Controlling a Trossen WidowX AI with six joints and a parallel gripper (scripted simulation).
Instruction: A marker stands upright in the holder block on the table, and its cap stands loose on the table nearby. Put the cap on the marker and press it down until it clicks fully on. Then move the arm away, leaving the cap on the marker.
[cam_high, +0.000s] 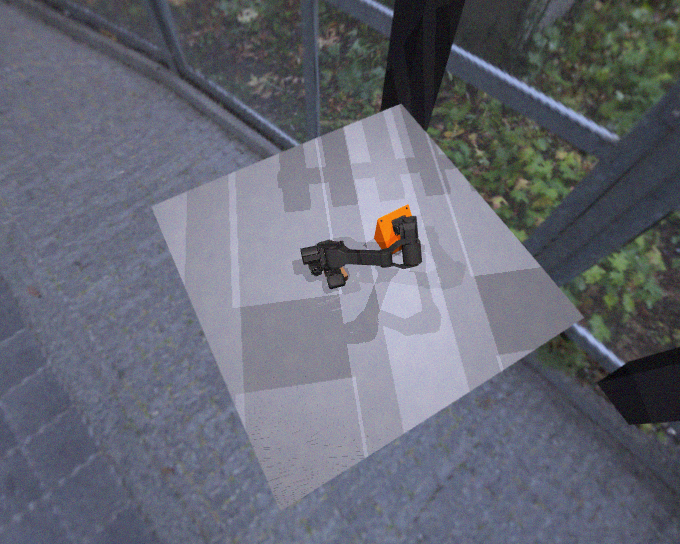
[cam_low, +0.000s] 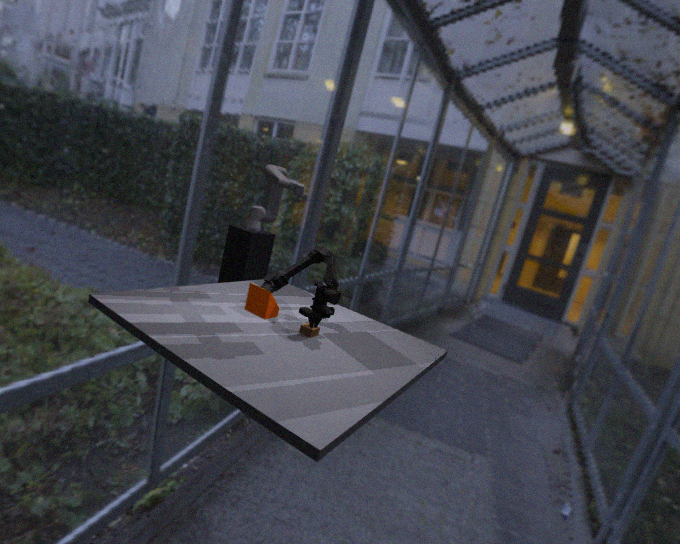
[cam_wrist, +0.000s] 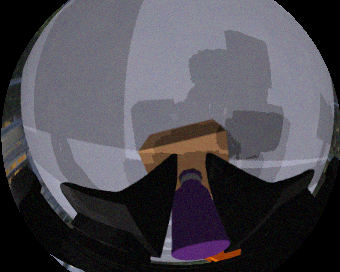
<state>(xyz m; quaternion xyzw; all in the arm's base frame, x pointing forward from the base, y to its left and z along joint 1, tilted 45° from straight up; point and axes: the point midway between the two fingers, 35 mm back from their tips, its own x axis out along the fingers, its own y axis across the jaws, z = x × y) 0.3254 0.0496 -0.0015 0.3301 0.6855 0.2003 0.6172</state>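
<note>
Now: gripper tip 50 mm below the purple cap and 20 mm past it. Also, from my gripper tip: holder block (20 mm below, 20 mm behind).
</note>
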